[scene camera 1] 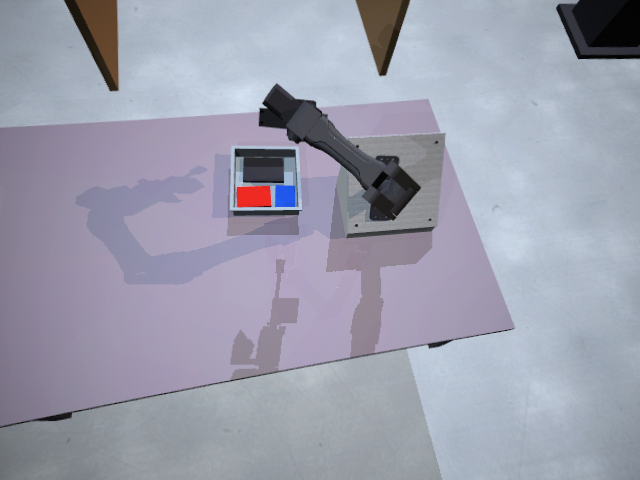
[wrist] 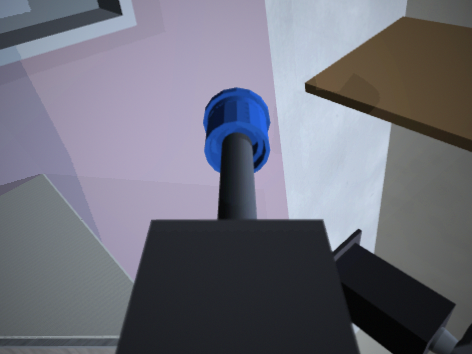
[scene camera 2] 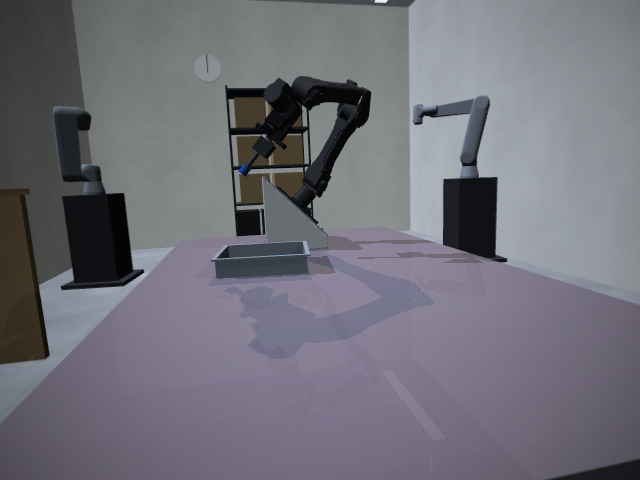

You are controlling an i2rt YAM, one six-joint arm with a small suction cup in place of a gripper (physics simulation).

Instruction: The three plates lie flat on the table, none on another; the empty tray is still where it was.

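Frame: origin at the arm's base, x ahead, y left, z up, level; millimetres.
Where they show: end effector, tool point: (wrist: 236, 118) (scene camera 2: 242, 173); arm's base, origin of the base link: (scene camera 2: 295, 206).
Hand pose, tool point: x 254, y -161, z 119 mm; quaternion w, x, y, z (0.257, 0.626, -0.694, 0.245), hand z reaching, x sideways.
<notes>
Things, the pixels of their centre, and the offset from my tool point. Level surfaces: height alone.
- grey open-topped tray, body centre: (scene camera 2: 264, 258) (scene camera 1: 266, 181) dx +103, dy +54, dz -236 mm
- pinkish table, its level: dz -261 mm
- black plate, body centre: (scene camera 1: 263, 169) dx +110, dy -1, dz -253 mm
- red plate, body centre: (scene camera 1: 254, 197) dx +144, dy +105, dz -252 mm
- blue plate, body centre: (scene camera 1: 285, 198) dx +42, dy +113, dz -253 mm
The grey open-topped tray (scene camera 1: 266, 209) (scene camera 2: 261, 267) (wrist: 127, 19) stands on the pinkish table (scene camera 1: 77, 335) (scene camera 2: 180, 413). In scene camera 1 three plates are inside the tray: a black plate (scene camera 1: 263, 170) at the back, a red plate (scene camera 1: 253, 196) at the front left and a blue plate (scene camera 1: 285, 196) at the front right. They look side by side. In scene camera 2 the tray's wall hides them. My suction cup, the gripper (scene camera 2: 244, 170) (wrist: 237, 115), is off and bare, tilted down in the air, well above table height. The arm hides it in scene camera 1.
The wedge-shaped arm mount (scene camera 1: 434, 180) (scene camera 2: 284, 222) (wrist: 50, 265) stands on the table right of the tray in scene camera 1. Past the table are brown panels (scene camera 1: 103, 46) (scene camera 1: 382, 31) (wrist: 400, 80), a shelf rack (scene camera 2: 227, 103) and two grey arms on black pedestals (scene camera 2: 98, 232) (scene camera 2: 470, 217).
</notes>
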